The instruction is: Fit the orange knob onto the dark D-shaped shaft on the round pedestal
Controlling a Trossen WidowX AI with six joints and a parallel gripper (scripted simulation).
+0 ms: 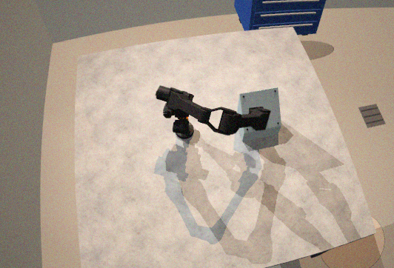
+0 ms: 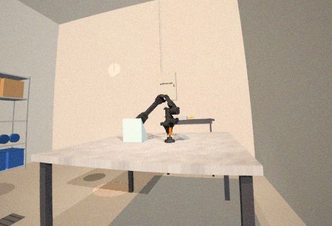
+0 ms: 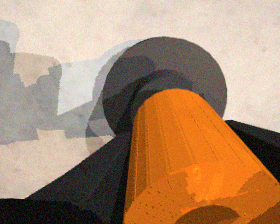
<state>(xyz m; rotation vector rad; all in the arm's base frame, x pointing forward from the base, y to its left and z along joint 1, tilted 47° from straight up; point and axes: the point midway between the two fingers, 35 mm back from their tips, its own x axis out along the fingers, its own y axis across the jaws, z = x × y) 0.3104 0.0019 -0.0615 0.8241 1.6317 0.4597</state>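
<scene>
My gripper tip is now 2 cm below the orange knob. From my gripper tip the other things lie so: round pedestal (4 cm below).
</scene>
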